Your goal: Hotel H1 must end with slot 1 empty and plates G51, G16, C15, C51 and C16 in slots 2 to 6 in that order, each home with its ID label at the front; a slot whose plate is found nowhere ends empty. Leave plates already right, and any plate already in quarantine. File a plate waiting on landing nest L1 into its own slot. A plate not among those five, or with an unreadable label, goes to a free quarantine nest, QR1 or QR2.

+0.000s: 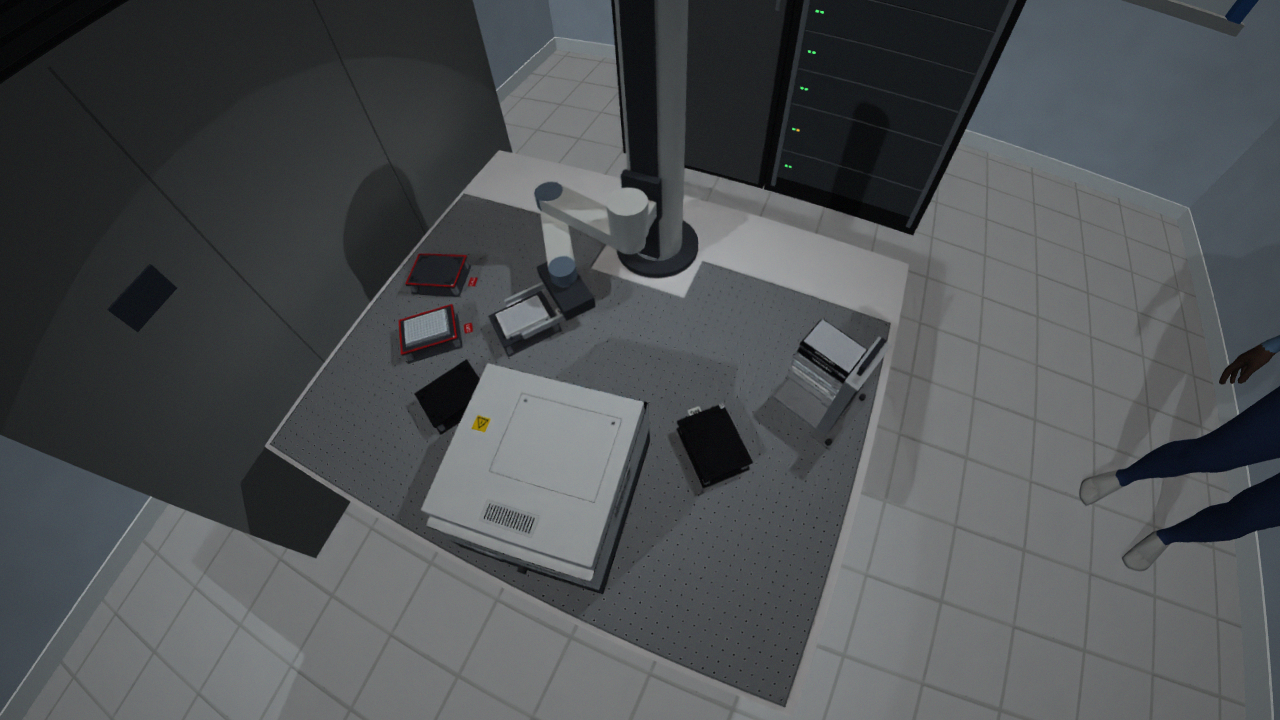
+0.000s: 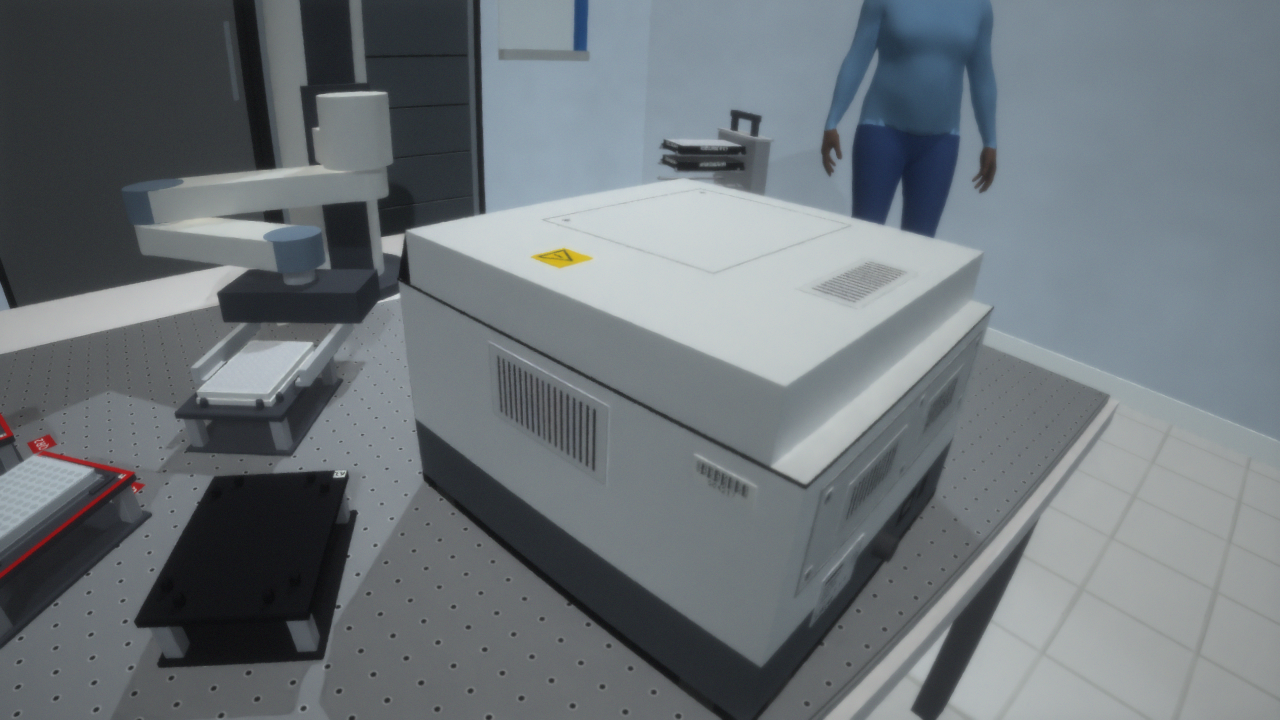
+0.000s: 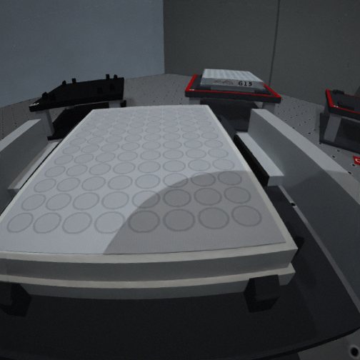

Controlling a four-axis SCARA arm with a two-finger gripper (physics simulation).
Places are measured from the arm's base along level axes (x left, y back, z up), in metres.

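Pixels of known places: gripper, fingertip midpoint: [image 1: 513, 319] [image 2: 249, 377]; arm's base, origin of the base link: [image 1: 657, 246].
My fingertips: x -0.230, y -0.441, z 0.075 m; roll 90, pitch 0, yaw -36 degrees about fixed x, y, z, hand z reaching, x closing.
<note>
Ahead of a thing's pixels: the offset from my fingertips to its top centre.
A white plate @[dx +0.015, dy +0.020, dz +0.002 m] [image 1: 523, 317] [image 2: 266, 362] [image 3: 145, 200] lies flat on a dark raised nest @[dx +0.014, dy +0.019, dz -0.002 m] [image 2: 223, 414] [image 3: 150, 320]; no ID label is readable on it. My gripper [image 1: 519, 320] [image 2: 248, 376] [image 3: 145, 127] is open, with one finger along each long side of this plate. Landing nest L1 @[dx -0.048, dy -0.252, dz -0.002 m] [image 1: 447, 394] [image 2: 250, 546] [image 3: 80, 94] is bare. Quarantine nest QR1 [image 3: 200, 94] bears a plate labelled G15 @[dx -0.226, dy -0.114, dz +0.002 m] [image 1: 427, 328] [image 2: 40, 497] [image 3: 232, 79]. Red-rimmed QR2 @[dx -0.331, dy +0.073, dz -0.006 m] [image 1: 438, 270] [image 3: 345, 102] is bare. Hotel H1 [image 1: 845, 402] [image 2: 756, 165] holds plates, including a top plate @[dx +0.790, dy +0.116, dz +0.178 m] [image 1: 832, 344] [image 2: 702, 145]; their IDs are unreadable.
A large white instrument @[dx +0.313, dy -0.361, dz +0.193 m] [image 1: 546, 456] [image 2: 680, 295] stands beside L1, between it and another bare black nest @[dx +0.608, dy -0.114, dz -0.007 m] [image 1: 713, 445]. The arm's column [image 1: 671, 134] rises at the back of the table. A person [image 1: 1181, 447] [image 2: 921, 98] stands beyond the hotel side.
</note>
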